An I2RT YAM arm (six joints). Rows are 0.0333 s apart.
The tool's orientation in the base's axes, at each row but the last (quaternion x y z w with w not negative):
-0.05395 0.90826 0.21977 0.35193
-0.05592 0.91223 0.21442 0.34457
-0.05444 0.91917 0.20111 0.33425
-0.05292 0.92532 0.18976 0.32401
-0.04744 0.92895 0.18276 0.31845
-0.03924 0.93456 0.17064 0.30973
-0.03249 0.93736 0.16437 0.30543
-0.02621 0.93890 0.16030 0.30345
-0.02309 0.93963 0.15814 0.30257
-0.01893 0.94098 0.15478 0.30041
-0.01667 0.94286 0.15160 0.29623
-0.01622 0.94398 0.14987 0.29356
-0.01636 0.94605 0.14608 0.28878
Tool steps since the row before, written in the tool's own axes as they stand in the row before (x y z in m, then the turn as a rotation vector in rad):
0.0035 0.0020 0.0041 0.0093 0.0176 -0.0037
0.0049 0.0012 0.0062 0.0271 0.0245 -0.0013
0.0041 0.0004 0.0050 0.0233 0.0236 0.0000
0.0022 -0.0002 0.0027 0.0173 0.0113 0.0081
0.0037 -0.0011 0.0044 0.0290 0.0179 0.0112
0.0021 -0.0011 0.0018 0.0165 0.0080 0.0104
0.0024 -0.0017 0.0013 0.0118 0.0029 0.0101
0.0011 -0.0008 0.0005 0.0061 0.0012 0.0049
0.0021 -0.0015 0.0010 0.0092 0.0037 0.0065
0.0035 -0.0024 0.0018 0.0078 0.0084 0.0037
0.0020 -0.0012 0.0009 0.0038 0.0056 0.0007
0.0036 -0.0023 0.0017 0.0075 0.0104 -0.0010
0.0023 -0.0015 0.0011 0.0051 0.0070 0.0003
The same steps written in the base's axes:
-0.0006 0.0038 -0.0043 -0.0137 0.0147 0.0026
-0.0003 0.0040 -0.0069 -0.0274 0.0228 -0.0082
-0.0003 0.0025 -0.0060 -0.0235 0.0224 -0.0070
-0.0001 0.0009 -0.0034 -0.0114 0.0140 -0.0130
-0.0002 0.0007 -0.0058 -0.0202 0.0216 -0.0203
-0.0005 -0.0003 -0.0029 -0.0088 0.0116 -0.0152
-0.0009 -0.0011 -0.0029 -0.0044 0.0065 -0.0137
-0.0005 -0.0005 -0.0012 -0.0024 0.0030 -0.0069
-0.0009 -0.0010 -0.0024 -0.0044 0.0060 -0.0092
-0.0015 -0.0015 -0.0041 -0.0054 0.0096 -0.0050
-0.0010 -0.0008 -0.0022 -0.0034 0.0058 -0.0011
-0.0018 -0.0015 -0.0040 -0.0080 0.0101 -0.0006
-0.0011 -0.0010 -0.0025 -0.0049 0.0071 -0.0012

